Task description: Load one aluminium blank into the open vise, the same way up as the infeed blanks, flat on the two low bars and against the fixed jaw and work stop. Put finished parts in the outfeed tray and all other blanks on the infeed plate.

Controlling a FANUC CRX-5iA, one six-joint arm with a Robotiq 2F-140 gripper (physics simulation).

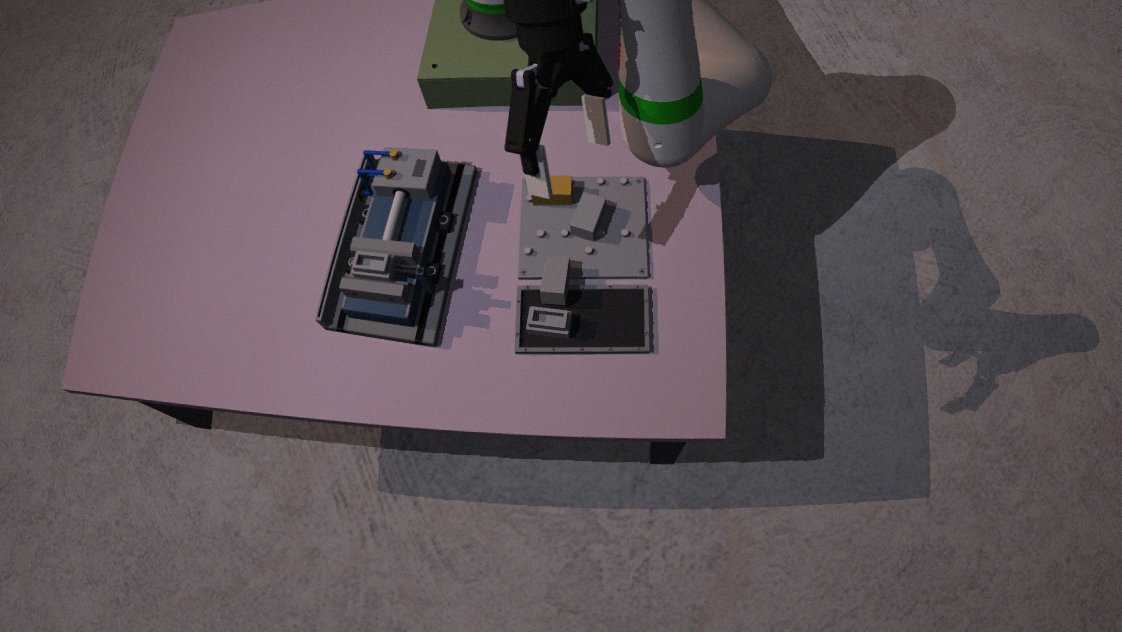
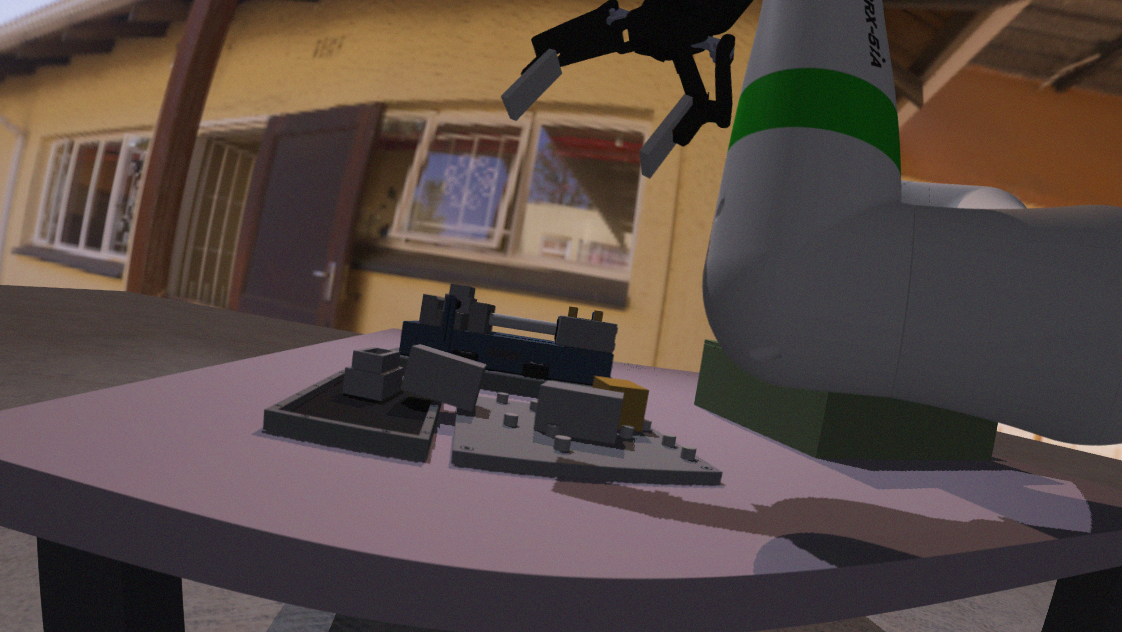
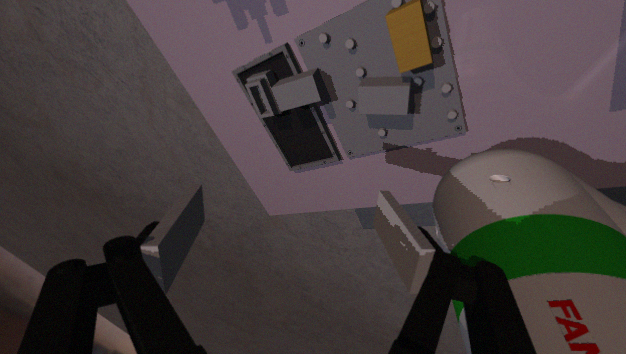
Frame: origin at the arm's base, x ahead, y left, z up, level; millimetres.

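Seen in the pictures: gripper, fingertip midpoint: (image 1: pixel 571 167) (image 2: pixel 571 133) (image 3: pixel 292 205); arm's base, link origin: (image 1: pixel 502 11).
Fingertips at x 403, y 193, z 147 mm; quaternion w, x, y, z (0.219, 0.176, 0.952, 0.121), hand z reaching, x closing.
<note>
Offsets run from my fingertips to a thing's top centre. Level surfaces: height alone.
My gripper (image 1: pixel 566 149) (image 2: pixel 582 139) (image 3: pixel 292 205) is open and empty, high above the table. The vise {dy -278, dx +38, dz -139 mm} (image 1: pixel 376 309) (image 2: pixel 510 357) holds a pocketed grey part {dy -277, dx +108, dz -123 mm} (image 1: pixel 372 264) between its jaws. On the infeed plate {dy +0, dx -32, dz -230 mm} (image 1: pixel 616 263) (image 2: pixel 510 457) (image 3: pixel 430 126) are a grey blank {dy +8, dx -39, dz -196 mm} (image 1: pixel 588 216) (image 2: pixel 581 412) (image 3: pixel 384 98) and a yellow blank {dy -53, dx -76, dz -194 mm} (image 1: pixel 559 189) (image 2: pixel 634 405) (image 3: pixel 410 39). A pocketed part {dy -23, dx +131, dz -197 mm} (image 1: pixel 549 320) (image 2: pixel 372 379) (image 3: pixel 259 100) is in the outfeed tray (image 1: pixel 584 350) (image 2: pixel 345 441) (image 3: pixel 317 164). Another grey blank {dy -23, dx +71, dz -186 mm} (image 1: pixel 555 278) (image 2: pixel 445 376) (image 3: pixel 298 93) lies tilted between tray and plate; its supports are unclear.
The arm's green base block (image 1: pixel 471 86) (image 2: pixel 902 431) stands at the back of the pink table {dz -238 mm} (image 1: pixel 235 314) (image 2: pixel 235 471) (image 3: pixel 525 75). The arm's large grey link (image 1: pixel 659 62) (image 2: pixel 816 274) (image 3: pixel 505 190) hangs beside the gripper. The vise has blue nozzle arms near its back end.
</note>
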